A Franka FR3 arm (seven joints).
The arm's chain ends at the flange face. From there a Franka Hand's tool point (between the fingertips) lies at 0.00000 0.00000 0.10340 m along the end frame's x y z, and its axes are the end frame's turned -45 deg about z.
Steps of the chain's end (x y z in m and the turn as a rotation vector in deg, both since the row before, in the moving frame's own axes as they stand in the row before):
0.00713, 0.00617, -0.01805, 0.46, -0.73, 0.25
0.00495, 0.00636, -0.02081, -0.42, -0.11, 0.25
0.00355, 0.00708, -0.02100, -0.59, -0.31, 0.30
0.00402, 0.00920, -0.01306, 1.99, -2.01, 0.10
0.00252, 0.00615, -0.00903, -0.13, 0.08, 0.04
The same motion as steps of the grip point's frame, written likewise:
0.00034, 0.00789, -0.01806, 0.84, -0.19, 0.25
-0.00167, 0.00839, -0.02081, -0.22, -0.37, 0.25
-0.00365, 0.00787, -0.02101, -0.20, -0.64, 0.30
-0.00368, 0.00425, -0.01319, 2.83, -0.01, 0.10
-0.00263, 0.00640, -0.00903, -0.15, -0.04, 0.04

